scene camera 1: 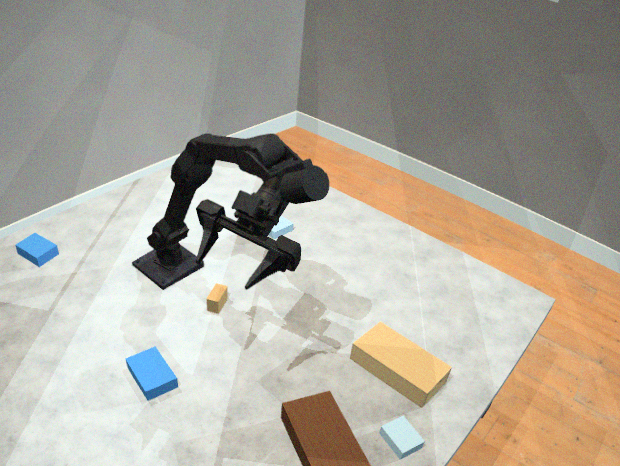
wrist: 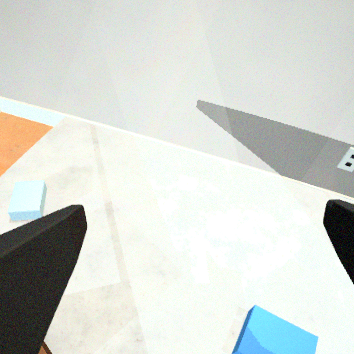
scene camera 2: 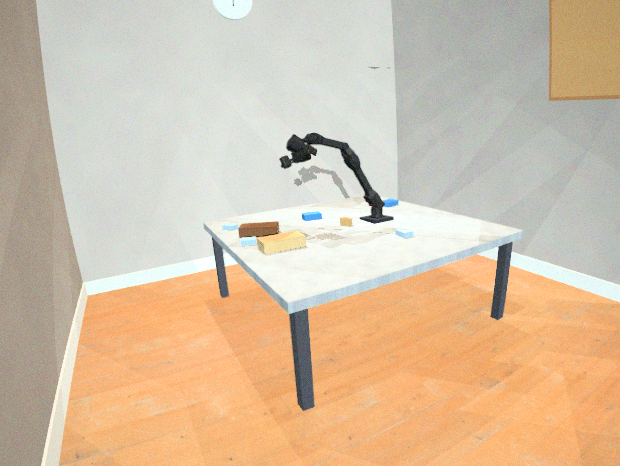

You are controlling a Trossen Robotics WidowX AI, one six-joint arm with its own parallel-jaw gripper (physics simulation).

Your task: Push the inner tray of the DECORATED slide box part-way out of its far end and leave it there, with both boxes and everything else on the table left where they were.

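Frame: origin at the arm's base, x back, y left, z down, level; millimetres.
Seen in the pictures: gripper, between the fingertips: (scene camera 1: 220, 275) (wrist: 205, 214); arm's base, origin of its link: (scene camera 1: 169, 260) (scene camera 2: 377, 217).
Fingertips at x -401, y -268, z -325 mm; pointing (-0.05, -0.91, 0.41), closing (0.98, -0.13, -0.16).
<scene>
Pixels of each thing's top centre, then the offset from my fingertips to it. "*": a spot on its surface instead.
- long brown box, centre of its top: (scene camera 1: 326, 436) (scene camera 2: 258, 224) dx -218, dy +20, dz +290 mm
- dark brown sliver, a spot on its surface: (wrist: 46, 348) * dx -138, dy +17, dz +318 mm
- long tan box, centre of its top: (scene camera 1: 402, 355) (scene camera 2: 281, 236) dx -250, dy +293, dz +291 mm
- small tan block, centre of its top: (scene camera 1: 217, 292) (scene camera 2: 346, 218) dx +203, dy +227, dz +301 mm
A long brown box (scene camera 1: 325, 430) (scene camera 2: 258, 229) lies on the table, cut off by the lower edge of scene camera 1; a dark brown sliver (wrist: 46, 348) shows at the lower left of the wrist view. A long tan box (scene camera 1: 400, 360) (scene camera 2: 281, 243) lies beside it, apart from it. I cannot make out decoration on either box, so I cannot tell which is the decorated one. No tray is seen sticking out of the visible ends. My gripper (scene camera 1: 223, 274) (wrist: 205, 214) is open and empty, high above the table, between the arm's base and the two boxes.
A blue block (scene camera 1: 151, 370) (scene camera 2: 311, 215) (wrist: 277, 332) and a small tan block (scene camera 1: 217, 299) (scene camera 2: 345, 221) lie nearby. Another blue block (scene camera 1: 37, 248) (scene camera 2: 390, 202) is beyond the base. Pale blue blocks (scene camera 1: 401, 435) (scene camera 2: 248, 241) (wrist: 27, 200) lie at several spots.
</scene>
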